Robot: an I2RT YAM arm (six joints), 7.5 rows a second.
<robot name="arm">
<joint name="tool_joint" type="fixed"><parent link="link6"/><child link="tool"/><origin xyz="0 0 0" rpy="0 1.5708 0"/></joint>
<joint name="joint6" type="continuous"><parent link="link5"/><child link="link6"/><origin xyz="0.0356 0 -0.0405" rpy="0 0 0"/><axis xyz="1 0 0"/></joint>
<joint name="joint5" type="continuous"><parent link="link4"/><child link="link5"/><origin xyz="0.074 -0.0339 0.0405" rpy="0 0 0"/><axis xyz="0 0 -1"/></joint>
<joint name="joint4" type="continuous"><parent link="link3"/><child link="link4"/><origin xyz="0.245 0.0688 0.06" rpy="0 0 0"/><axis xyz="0 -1 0"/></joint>
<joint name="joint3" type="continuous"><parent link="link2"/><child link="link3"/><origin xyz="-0.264 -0.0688 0" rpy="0 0 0"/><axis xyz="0 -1 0"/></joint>
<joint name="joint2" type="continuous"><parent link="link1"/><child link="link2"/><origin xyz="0.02 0.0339 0.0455" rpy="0 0 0"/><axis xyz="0 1 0"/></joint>
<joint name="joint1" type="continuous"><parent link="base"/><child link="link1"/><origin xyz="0 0 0.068" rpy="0 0 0"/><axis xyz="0 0 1"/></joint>
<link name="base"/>
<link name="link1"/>
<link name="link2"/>
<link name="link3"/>
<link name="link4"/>
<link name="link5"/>
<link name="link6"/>
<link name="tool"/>
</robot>
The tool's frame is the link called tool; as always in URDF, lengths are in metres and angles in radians. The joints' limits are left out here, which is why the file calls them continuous.
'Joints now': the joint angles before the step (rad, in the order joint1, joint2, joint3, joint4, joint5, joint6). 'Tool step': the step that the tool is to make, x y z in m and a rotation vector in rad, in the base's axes. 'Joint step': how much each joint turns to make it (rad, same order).
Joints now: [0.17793, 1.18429, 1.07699, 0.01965, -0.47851, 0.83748]
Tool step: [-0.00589, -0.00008, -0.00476, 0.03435, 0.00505, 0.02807]
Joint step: [0.00001, -0.02457, -0.04147, 0.03546, -0.03070, 0.03679]
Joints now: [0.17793, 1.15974, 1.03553, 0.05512, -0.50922, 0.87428]
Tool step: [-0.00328, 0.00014, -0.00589, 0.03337, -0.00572, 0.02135]
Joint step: [0.00003, -0.01537, -0.04450, 0.05824, -0.02303, 0.03530]
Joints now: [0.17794, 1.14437, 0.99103, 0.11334, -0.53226, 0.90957]
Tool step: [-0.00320, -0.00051, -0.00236, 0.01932, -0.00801, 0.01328]
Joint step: [-0.00153, -0.01379, -0.02610, 0.03389, -0.01532, 0.02001]
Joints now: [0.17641, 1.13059, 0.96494, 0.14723, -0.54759, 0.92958]
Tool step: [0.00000, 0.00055, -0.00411, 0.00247, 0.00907, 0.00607]
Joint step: [0.00152, -0.00004, -0.01384, 0.00772, -0.00463, 0.00461]
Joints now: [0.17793, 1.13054, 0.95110, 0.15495, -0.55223, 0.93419]
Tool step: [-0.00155, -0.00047, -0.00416, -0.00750, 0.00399, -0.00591]
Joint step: [-0.00001, -0.00765, -0.01689, 0.00000, 0.00609, -0.00762]
